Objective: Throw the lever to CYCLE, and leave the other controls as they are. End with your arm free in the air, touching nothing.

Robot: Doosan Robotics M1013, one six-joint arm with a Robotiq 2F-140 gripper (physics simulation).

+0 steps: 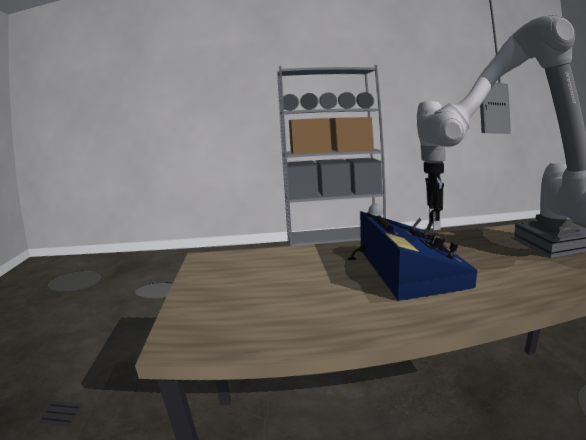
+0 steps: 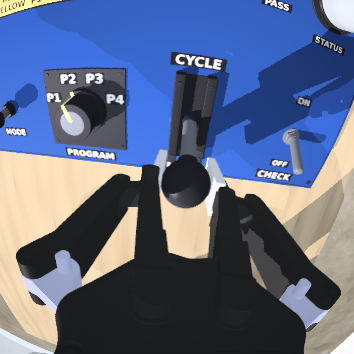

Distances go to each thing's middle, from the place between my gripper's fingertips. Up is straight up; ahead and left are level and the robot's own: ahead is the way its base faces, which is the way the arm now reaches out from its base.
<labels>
I see the black ball knob [image 2: 185, 183] 2 cm above my hand and 1 cm ahead of it. The rest, counted from my hand: blue control box [image 1: 401, 254] 14 cm ahead, 5 cm to the left, 2 cm below.
</labels>
